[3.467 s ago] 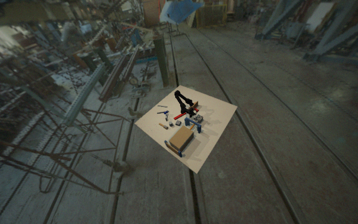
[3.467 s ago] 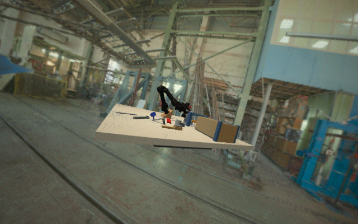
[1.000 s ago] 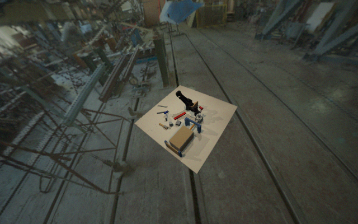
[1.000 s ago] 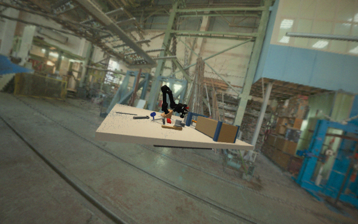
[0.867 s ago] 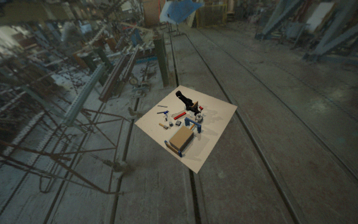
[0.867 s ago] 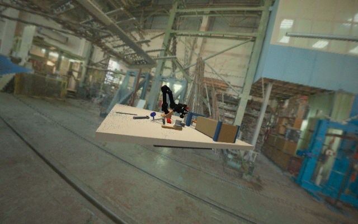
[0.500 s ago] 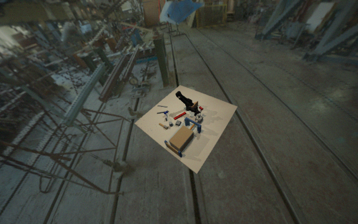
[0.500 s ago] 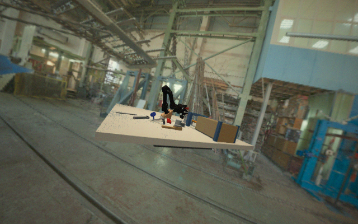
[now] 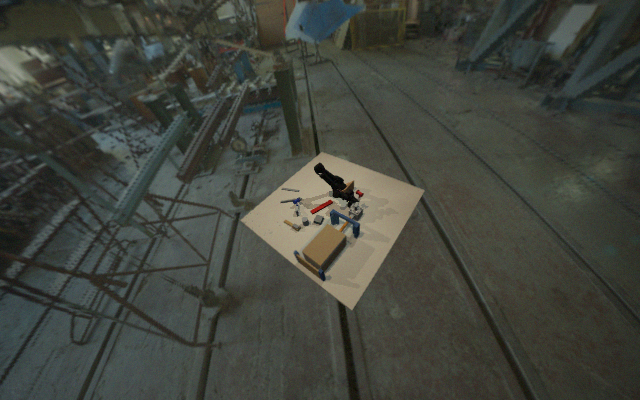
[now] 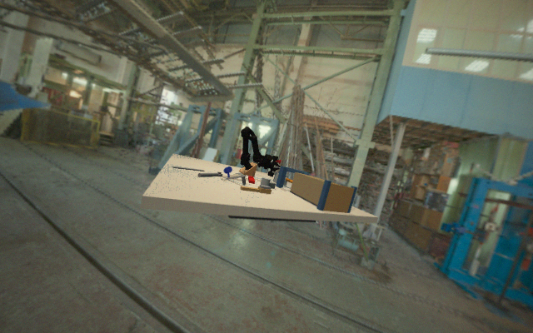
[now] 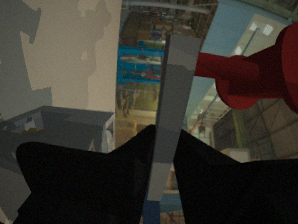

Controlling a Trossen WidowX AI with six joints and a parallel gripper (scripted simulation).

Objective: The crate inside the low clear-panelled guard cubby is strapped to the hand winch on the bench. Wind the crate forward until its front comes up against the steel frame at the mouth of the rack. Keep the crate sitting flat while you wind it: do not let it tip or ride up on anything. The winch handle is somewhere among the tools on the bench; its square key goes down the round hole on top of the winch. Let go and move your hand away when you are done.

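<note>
Now: gripper tip 1 cm past the winch handle, 1 cm to the left of it and 1 cm below it. Also, from my gripper tip: red knob (5 cm behind, 2 cm to the right, 4 cm above); then blue steel frame (21 cm ahead, 3 cm below); then grey winch (3 cm ahead, 1 cm to the right, 10 cm below).
</note>
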